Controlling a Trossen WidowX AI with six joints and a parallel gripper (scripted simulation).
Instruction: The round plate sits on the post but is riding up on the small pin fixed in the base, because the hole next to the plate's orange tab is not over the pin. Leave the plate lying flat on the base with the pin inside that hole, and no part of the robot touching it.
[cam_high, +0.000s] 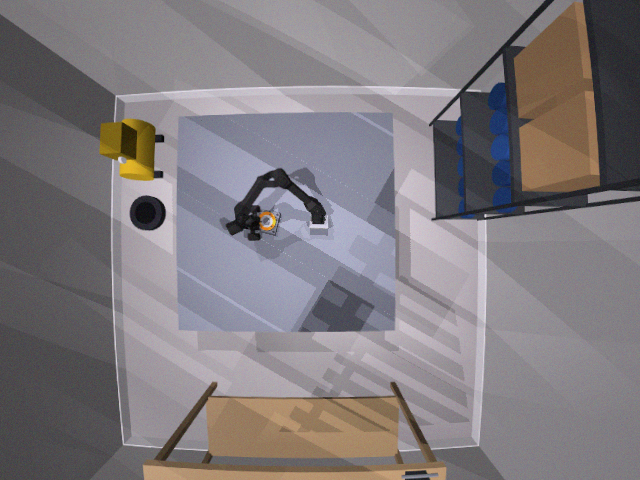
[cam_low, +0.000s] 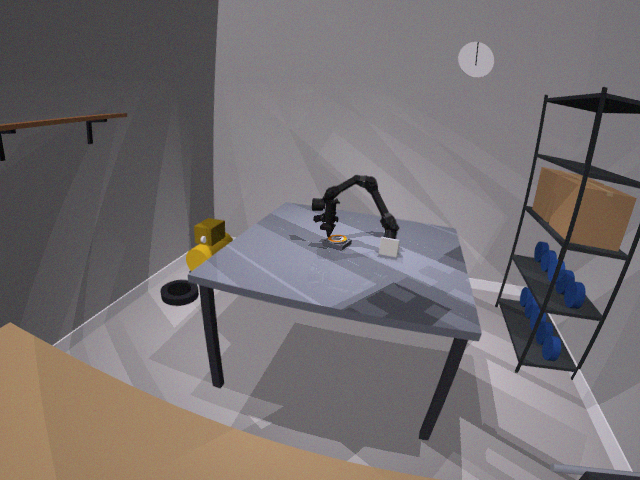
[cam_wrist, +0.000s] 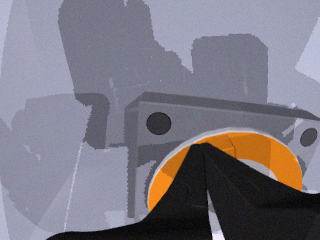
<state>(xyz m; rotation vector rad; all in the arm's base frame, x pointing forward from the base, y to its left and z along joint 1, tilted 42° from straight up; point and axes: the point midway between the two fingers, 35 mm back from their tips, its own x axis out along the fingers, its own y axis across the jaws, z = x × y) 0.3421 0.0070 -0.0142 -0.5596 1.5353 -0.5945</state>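
Right now the base is 5 cm behind my gripper tip, 2 cm to the right of it and 2 cm below it.
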